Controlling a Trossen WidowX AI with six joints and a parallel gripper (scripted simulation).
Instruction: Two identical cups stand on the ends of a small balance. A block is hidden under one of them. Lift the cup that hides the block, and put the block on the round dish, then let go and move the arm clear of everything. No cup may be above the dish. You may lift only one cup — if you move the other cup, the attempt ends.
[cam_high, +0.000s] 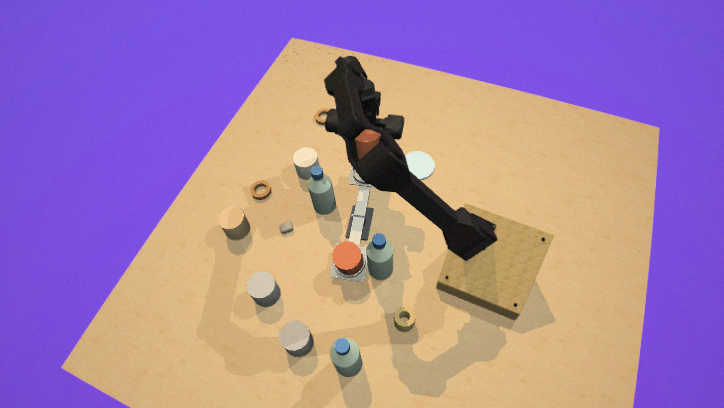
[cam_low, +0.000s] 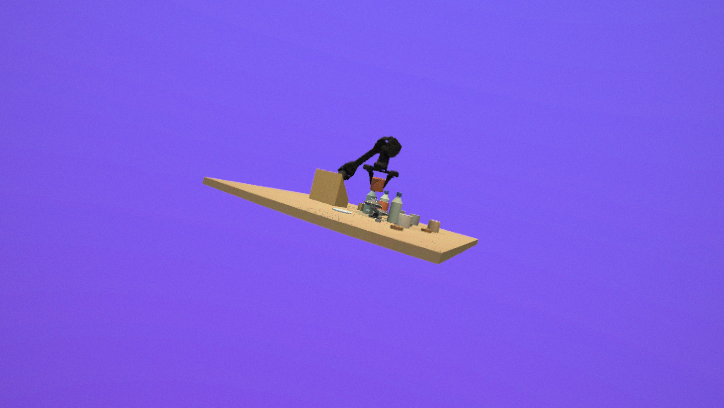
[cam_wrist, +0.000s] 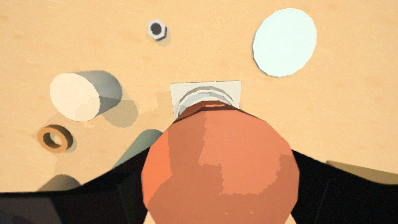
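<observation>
My gripper tip is now 8 cm above the grey block and 1 cm to the right of it. Round my gripper tip: small nut (16 cm below, 10 cm ahead, 8 cm to the right); orange cup (2 cm to the right, 1 cm ahead, 1 cm above); balance (13 cm to the left, 13 cm below, 4 cm behind).
</observation>
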